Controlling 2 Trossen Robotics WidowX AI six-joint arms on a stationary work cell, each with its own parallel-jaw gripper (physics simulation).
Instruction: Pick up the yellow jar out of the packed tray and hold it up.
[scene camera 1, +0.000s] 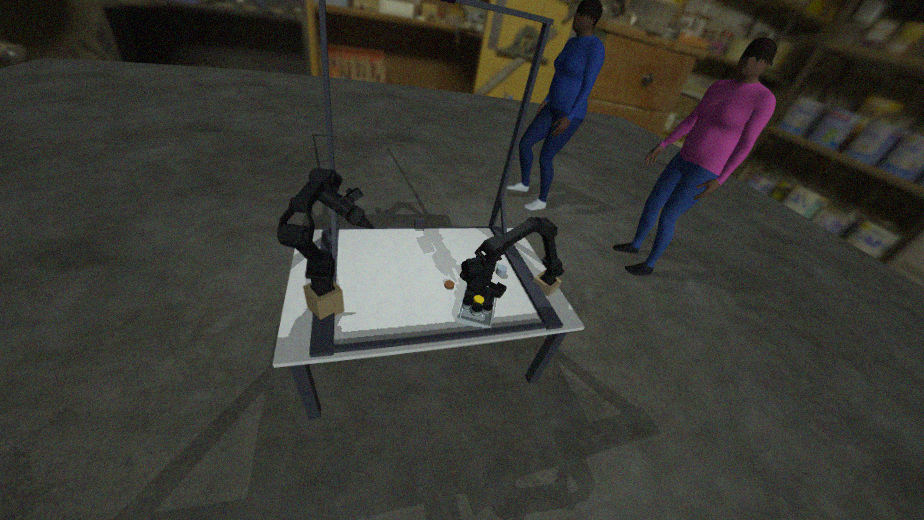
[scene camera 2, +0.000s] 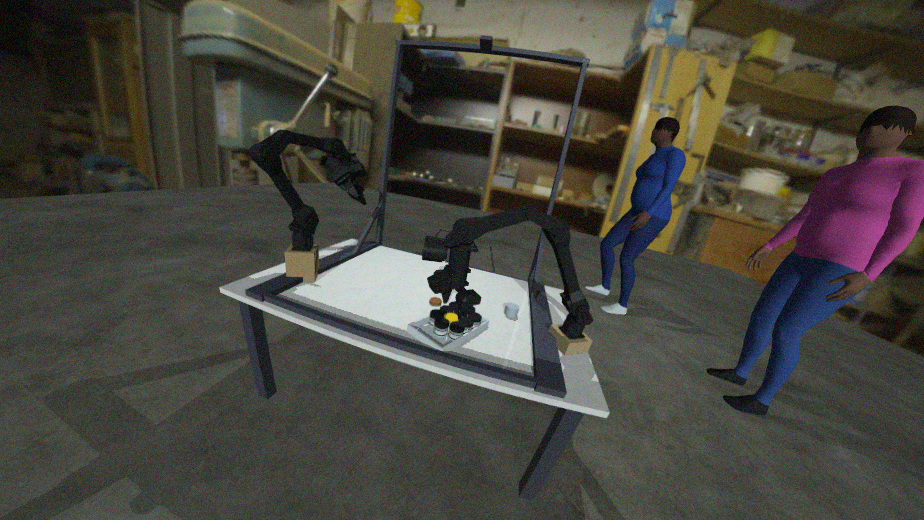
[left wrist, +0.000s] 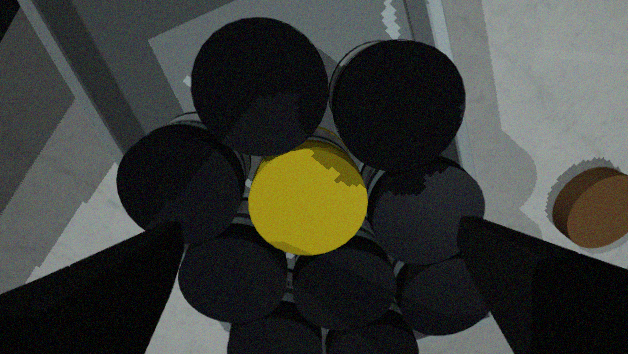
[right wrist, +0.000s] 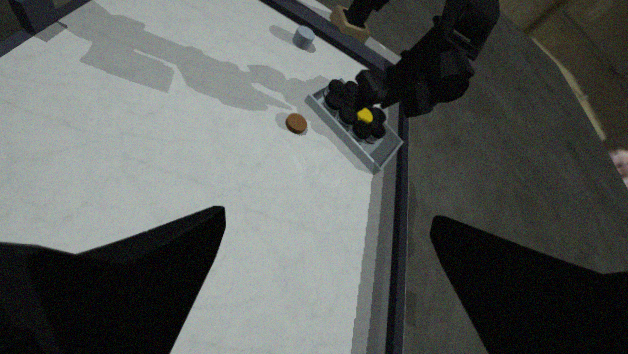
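Where they show: left gripper, fingertip midpoint: (scene camera 1: 479, 295) (scene camera 2: 452, 310) (left wrist: 322, 232) (right wrist: 368, 109); right gripper, fingertip midpoint: (scene camera 1: 370, 225) (scene camera 2: 361, 200) (right wrist: 330, 221); left arm's base, link origin: (scene camera 1: 548, 279) (scene camera 2: 571, 332) (right wrist: 353, 19); right arm's base, link origin: (scene camera 1: 322, 288) (scene camera 2: 302, 248).
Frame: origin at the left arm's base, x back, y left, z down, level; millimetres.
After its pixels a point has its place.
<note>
The yellow-lidded jar (scene camera 1: 478, 299) {z 0, x -383, y -114 mm} (scene camera 2: 451, 317) {z 0, x -381, y -111 mm} (left wrist: 308, 200) {z 0, x -381, y -114 mm} (right wrist: 365, 115) {z 0, x -383, y -115 mm} stands among several black-lidded jars (left wrist: 260, 85) {z 0, x -417, y -90 mm} in the grey tray (scene camera 1: 475, 320) {z 41, x -445, y -62 mm} (right wrist: 350, 142) {z 30, x -439, y -159 mm}. Black lids surround it closely. My left gripper (scene camera 2: 456, 298) {z -19, x -380, y -119 mm} (left wrist: 322, 232) {z -19, x -380, y -119 mm} is open and empty, pointing down over the packed jars. In the left wrist view its fingertips lie on either side of the yellow lid and a little below it, overlapping black lids; their exact height above the lids is unclear. My right gripper (scene camera 2: 363, 201) {z -266, x -675, y -465 mm} (right wrist: 330, 221) {z -266, x -675, y -465 mm} is open and empty, raised high at the picture's left in both scene views.
A brown round puck (scene camera 1: 448, 284) {z 34, x -399, y -276 mm} (scene camera 2: 435, 301) {z 34, x -395, y -266 mm} (left wrist: 595, 210) {z 34, x -391, y -269 mm} (right wrist: 296, 123) {z 34, x -396, y -281 mm} lies on the table beside the tray. A pale grey-blue cylinder (scene camera 1: 501, 270) {z 12, x -136, y -184 mm} (scene camera 2: 511, 311) {z 22, x -132, y -173 mm} (right wrist: 303, 37) {z 13, x -139, y -207 mm} stands farther off, near the dark frame rail. Two people stand on the floor beyond the table.
</note>
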